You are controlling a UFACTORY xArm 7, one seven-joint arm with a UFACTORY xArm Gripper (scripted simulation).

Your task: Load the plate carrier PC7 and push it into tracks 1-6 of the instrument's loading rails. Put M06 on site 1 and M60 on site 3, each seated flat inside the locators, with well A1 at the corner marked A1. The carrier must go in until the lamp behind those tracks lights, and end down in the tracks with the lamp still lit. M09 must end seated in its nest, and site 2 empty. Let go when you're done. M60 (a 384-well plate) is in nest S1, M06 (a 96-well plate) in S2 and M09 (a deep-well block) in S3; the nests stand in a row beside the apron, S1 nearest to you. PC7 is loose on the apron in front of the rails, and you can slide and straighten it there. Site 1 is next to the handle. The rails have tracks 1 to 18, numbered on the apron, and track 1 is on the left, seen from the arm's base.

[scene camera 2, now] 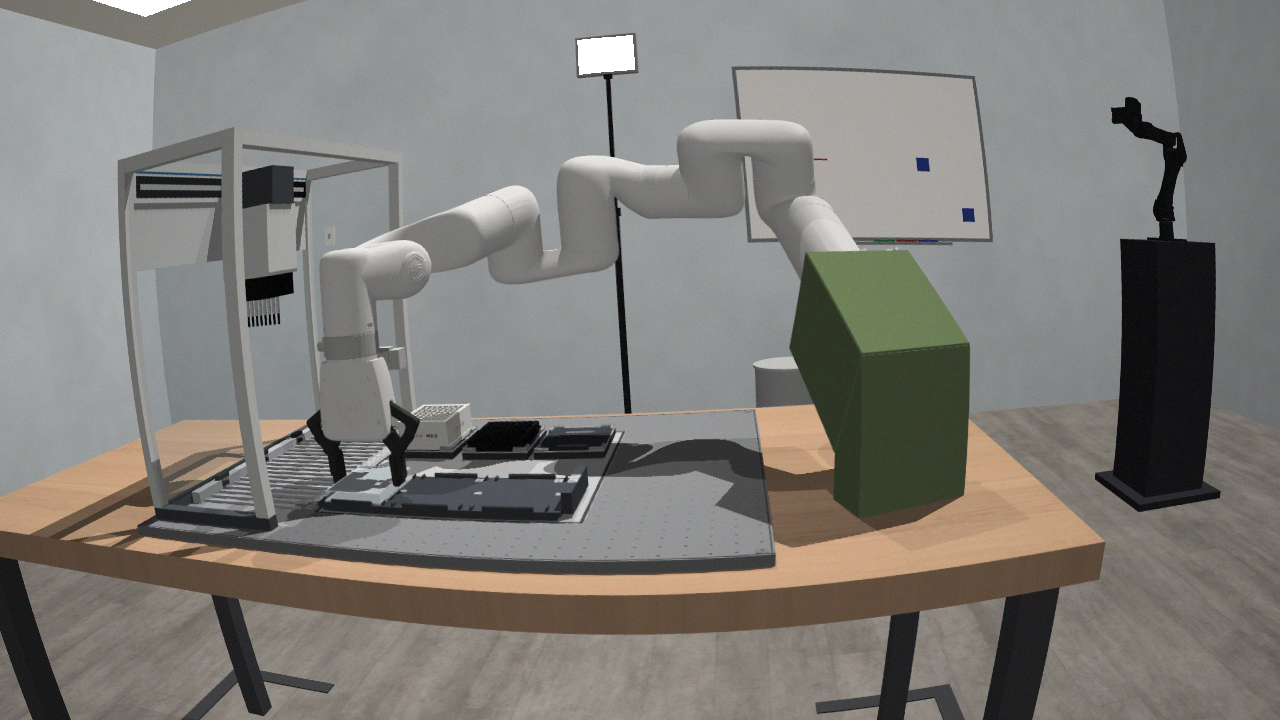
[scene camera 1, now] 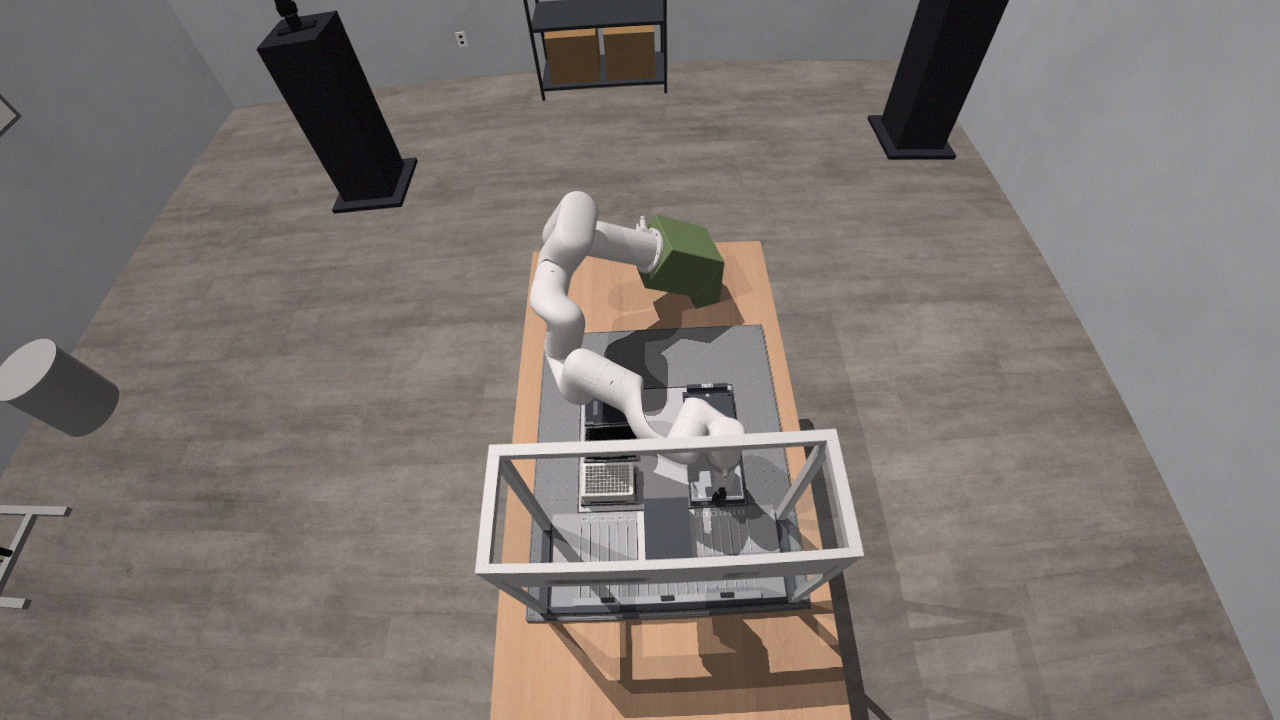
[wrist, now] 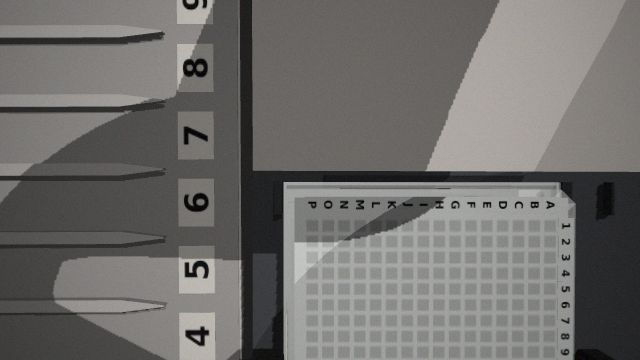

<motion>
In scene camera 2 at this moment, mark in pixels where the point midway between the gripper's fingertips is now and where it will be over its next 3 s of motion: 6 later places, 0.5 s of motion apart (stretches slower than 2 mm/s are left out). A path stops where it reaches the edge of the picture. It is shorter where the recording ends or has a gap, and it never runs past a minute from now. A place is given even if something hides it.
The gripper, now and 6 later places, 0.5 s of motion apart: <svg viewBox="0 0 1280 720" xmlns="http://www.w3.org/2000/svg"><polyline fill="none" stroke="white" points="369,482 367,471 364,454 362,437 360,420 357,403 369,394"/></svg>
</motion>
